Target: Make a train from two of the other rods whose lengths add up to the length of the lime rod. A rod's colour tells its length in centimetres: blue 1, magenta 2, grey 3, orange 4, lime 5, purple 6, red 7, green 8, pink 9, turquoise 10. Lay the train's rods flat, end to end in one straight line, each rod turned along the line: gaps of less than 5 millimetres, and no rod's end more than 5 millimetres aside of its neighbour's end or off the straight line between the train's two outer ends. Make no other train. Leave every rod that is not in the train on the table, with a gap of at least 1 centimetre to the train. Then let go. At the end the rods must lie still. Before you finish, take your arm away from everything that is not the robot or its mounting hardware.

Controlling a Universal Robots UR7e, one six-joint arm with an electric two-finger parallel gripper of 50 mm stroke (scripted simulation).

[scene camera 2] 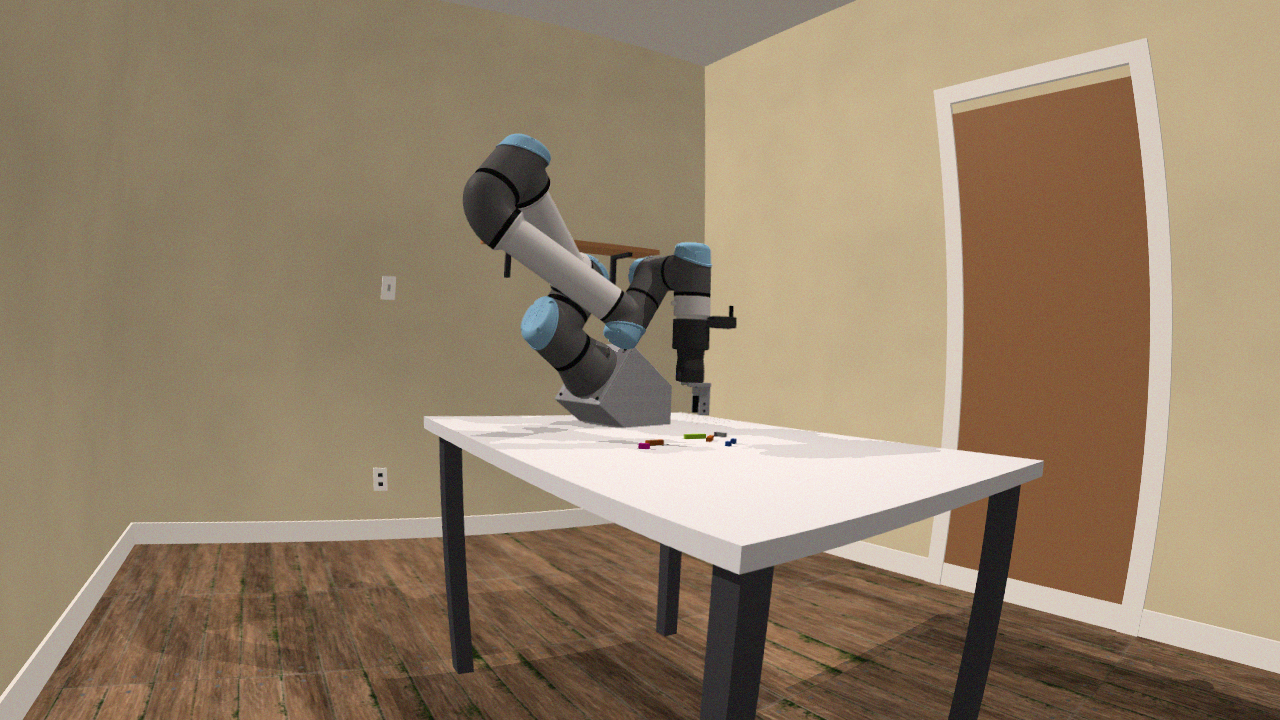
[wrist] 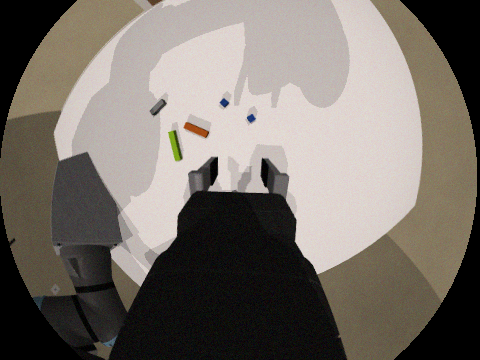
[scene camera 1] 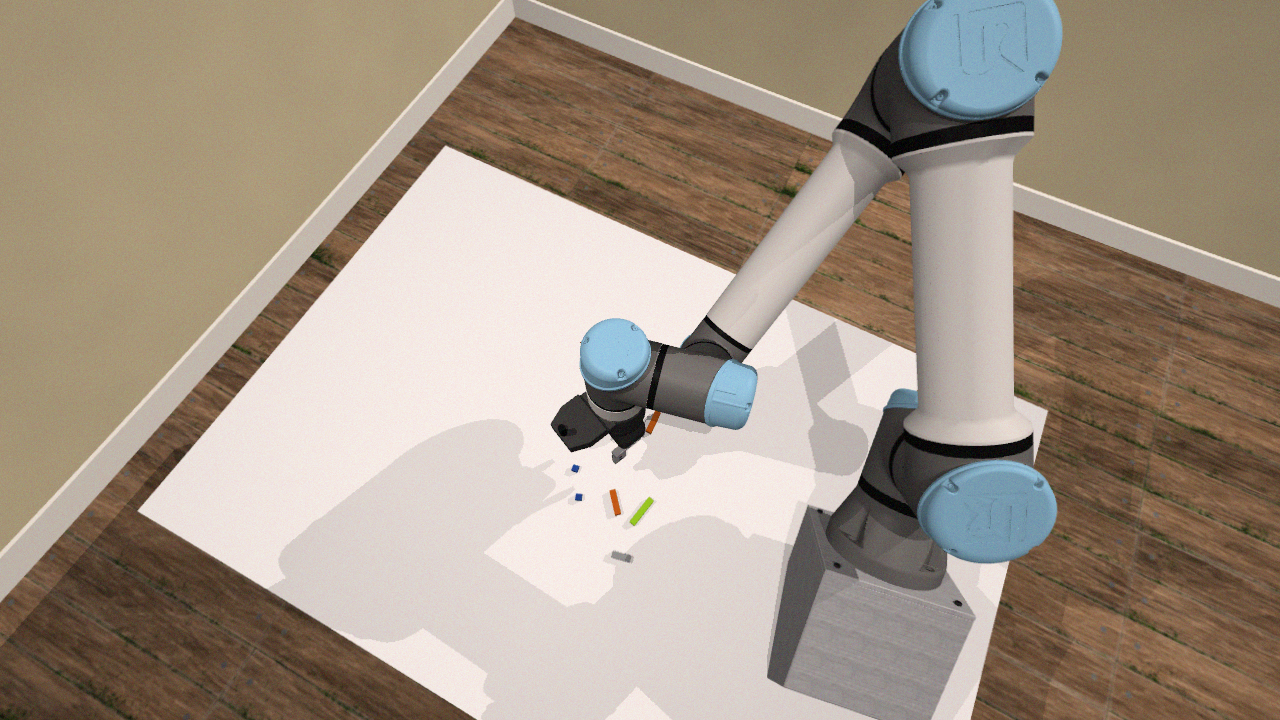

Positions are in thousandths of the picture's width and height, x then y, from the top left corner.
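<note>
Visible to me: my gripper (scene camera 1: 475, 617) (scene camera 2: 547, 574) (wrist: 499, 462).
</note>
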